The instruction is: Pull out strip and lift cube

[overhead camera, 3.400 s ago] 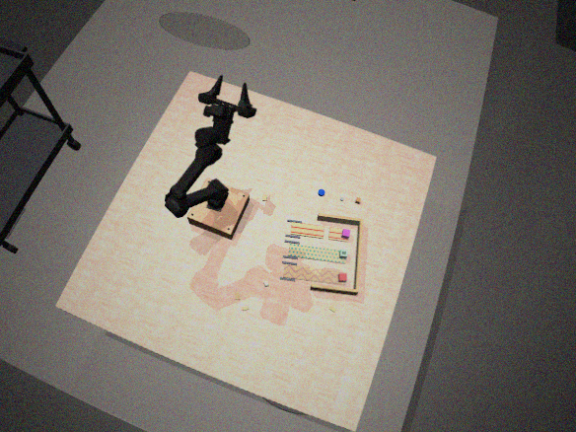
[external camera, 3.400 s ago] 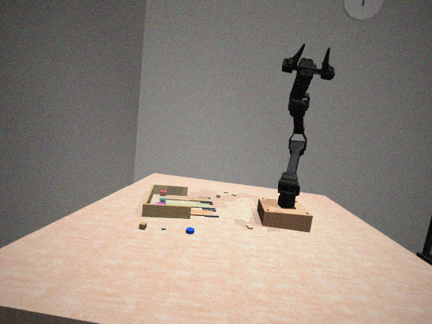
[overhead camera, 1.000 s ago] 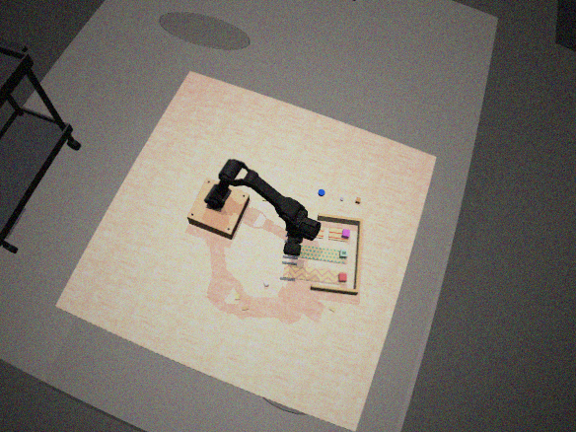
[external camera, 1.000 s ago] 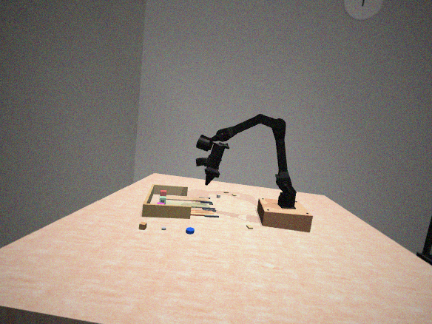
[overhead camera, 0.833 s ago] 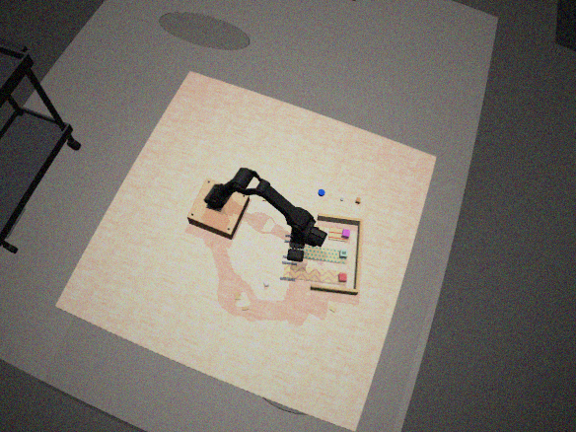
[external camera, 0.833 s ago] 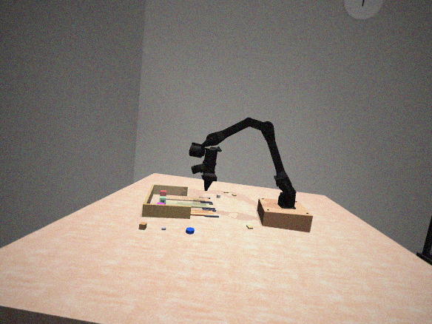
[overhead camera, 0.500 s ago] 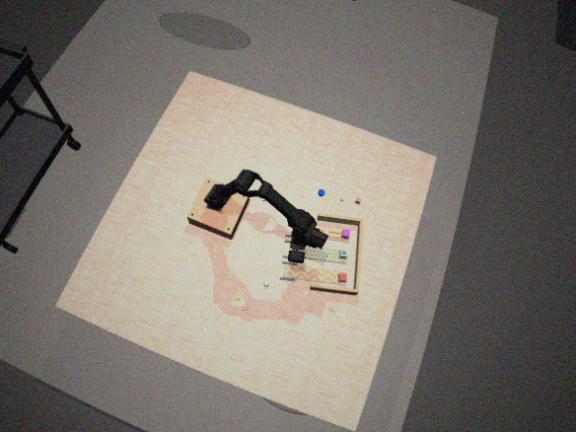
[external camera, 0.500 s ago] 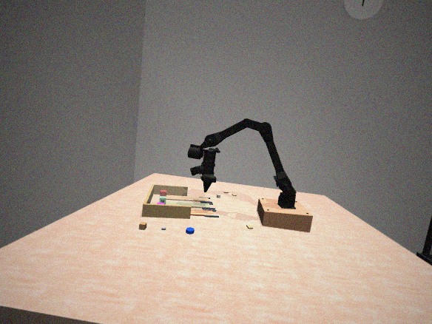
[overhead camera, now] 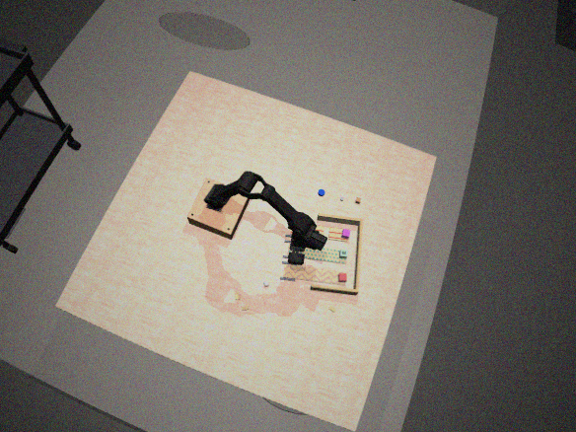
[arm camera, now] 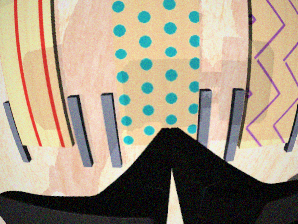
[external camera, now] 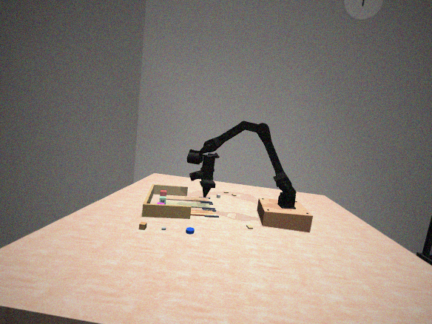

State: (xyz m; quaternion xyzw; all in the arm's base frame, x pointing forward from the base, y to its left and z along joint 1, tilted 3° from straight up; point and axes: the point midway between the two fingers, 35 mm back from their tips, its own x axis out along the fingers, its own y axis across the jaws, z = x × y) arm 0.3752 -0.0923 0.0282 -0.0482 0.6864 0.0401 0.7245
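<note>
Now: the labelled cube 19 cm ahead of my gripper tip, 4 cm to the left of it and 2 cm below it. The rest, counted from my gripper tip: blue disc (30 cm to the left, 4 cm below, 4 cm ahead); then small white cube (17 cm to the right, 8 cm behind, 4 cm below); then zigzag strip (10 cm ahead, 8 cm to the right, 4 cm below).
</note>
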